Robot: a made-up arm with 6 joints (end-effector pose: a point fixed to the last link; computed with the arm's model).
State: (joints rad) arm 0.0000 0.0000 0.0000 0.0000 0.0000 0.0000
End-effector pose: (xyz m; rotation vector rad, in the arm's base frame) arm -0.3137 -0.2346 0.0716 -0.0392 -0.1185 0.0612
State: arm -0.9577 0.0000 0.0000 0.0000 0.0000 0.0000
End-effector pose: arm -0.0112 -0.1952 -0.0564 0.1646 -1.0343 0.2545
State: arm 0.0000 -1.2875 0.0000 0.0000 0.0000 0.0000
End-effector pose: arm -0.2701 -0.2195 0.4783 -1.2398 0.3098 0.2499
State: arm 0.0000 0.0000 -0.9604 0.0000 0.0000 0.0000
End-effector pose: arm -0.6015 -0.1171 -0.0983 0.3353 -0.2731 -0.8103
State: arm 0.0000 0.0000 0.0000 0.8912 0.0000 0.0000
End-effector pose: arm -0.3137 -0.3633 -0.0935 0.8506 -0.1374 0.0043
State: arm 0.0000 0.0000 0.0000 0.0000 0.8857 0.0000
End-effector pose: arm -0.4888 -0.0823 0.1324 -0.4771 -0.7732 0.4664
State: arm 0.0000 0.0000 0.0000 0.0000 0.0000 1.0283
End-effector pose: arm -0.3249 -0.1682 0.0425 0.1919 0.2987 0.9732
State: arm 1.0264 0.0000 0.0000 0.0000 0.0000 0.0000
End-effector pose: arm -0.3903 -0.1683 0.4092 -0.2467 0.8640 -0.1524
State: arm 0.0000 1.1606 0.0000 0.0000 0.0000 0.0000
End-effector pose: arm -0.2262 0.0967 -0.0780 1.0507 -0.4751 -0.1235
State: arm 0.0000 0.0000 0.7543 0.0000 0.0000 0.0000
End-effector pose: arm -0.0834 -0.0980 0.1614 -0.3312 0.0168 0.7440
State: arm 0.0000 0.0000 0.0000 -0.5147 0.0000 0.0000
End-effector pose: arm -0.3137 -0.1136 0.0969 -0.5531 -0.1003 0.0905
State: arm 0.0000 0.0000 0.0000 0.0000 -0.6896 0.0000
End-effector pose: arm -0.2793 -0.3459 -0.0776 0.2992 0.3930 -0.2542
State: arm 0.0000 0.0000 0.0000 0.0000 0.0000 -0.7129
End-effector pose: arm -0.3474 -0.2680 0.0931 -0.1953 -0.3953 -0.5776
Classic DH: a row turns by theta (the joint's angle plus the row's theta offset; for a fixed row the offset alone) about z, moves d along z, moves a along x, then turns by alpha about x. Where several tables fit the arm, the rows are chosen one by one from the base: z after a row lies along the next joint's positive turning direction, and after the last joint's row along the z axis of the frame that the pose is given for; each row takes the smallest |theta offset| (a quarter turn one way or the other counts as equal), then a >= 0, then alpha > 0; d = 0 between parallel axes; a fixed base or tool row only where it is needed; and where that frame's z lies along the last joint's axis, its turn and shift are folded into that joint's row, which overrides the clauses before.
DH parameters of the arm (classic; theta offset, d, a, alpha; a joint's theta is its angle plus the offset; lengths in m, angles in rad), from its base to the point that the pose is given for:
base (fixed): 0.2319 0.2666 -0.0806 -1.8095
joint 1: -1.3337 0.019 -0.0185 -2.0574
joint 2: -1.2925 -0.4367 0.0793 -2.1606
joint 3: 0.3295 -0.5385 -0.234 2.0334
joint 4: 1.2333 -0.2327 -0.0161 -2.0898
joint 5: 1.3867 0.1105 -0.1333 1.5644
joint 6: -0.0633 0.2212 -0.0726 -0.4862
tool (fixed): -2.4843 -0.0368 0 0

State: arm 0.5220 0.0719 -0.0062 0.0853 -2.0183 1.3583
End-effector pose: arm -0.6941 -0.2449 -0.0883 2.1956 0.8503 -0.5102
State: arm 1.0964 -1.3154 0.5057 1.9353 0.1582 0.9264
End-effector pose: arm 0.0083 -0.4008 0.5481 0.9487 1.4990 -0.1785
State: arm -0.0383 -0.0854 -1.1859 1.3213 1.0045 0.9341
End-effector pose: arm -0.7675 0.0720 -0.2308 0.2293 -1.3799 -0.2598
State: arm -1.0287 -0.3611 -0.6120 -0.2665 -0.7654 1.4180
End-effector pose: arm 0.0134 -0.2531 -0.2703 0.6659 -0.4266 1.0218
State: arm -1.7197 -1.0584 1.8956 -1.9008 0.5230 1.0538
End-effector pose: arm 0.1932 -0.2286 0.1318 2.0020 -0.8195 0.5003
